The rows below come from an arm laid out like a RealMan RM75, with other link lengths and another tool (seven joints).
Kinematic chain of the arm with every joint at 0, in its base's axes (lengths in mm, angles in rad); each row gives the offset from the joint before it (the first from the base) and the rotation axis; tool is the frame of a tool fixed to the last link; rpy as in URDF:
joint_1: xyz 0 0 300.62 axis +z
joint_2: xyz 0 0 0 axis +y
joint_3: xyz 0 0 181.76 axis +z
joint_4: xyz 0 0 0 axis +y
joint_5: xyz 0 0 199.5 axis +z
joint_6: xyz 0 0 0 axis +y
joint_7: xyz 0 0 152.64 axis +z
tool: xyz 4 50 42 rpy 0 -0.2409 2.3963
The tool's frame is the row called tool.
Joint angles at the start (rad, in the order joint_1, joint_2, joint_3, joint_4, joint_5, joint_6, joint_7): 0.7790 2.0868 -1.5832 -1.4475 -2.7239 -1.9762 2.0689
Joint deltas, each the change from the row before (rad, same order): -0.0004 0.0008 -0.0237 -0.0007 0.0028 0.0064 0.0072; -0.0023 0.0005 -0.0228 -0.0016 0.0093 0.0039 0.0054; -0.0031 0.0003 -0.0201 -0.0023 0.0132 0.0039 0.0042; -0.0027 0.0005 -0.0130 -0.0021 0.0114 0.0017 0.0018; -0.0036 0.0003 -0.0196 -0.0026 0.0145 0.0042 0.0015; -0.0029 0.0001 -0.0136 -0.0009 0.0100 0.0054 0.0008; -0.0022 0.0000 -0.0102 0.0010 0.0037 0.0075 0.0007; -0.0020 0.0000 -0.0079 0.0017 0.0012 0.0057 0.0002; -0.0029 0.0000 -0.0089 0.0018 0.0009 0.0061 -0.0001
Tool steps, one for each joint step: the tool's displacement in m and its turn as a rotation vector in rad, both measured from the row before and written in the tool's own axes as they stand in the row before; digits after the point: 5 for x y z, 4 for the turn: 0.00265 0.00043 0.00122 0.0014 -0.0069 -0.0136; 0.00355 -0.00022 0.00087 0.0016 0.0004 -0.0162; 0.00386 -0.00014 0.00057 -0.0006 0.0051 -0.0158; 0.00305 -0.00025 0.00020 -0.0008 0.0066 -0.0121; 0.00399 -0.00023 0.00058 -0.0017 0.0069 -0.0181; 0.00270 0.00011 0.00073 -0.0024 0.0048 -0.0117; 0.00136 0.00044 0.00117 -0.0023 0.0001 -0.0062; 0.00082 0.00010 0.00116 -0.0003 -0.0009 -0.0043; 0.00089 -0.00009 0.00139 0.0003 -0.0010 -0.0047
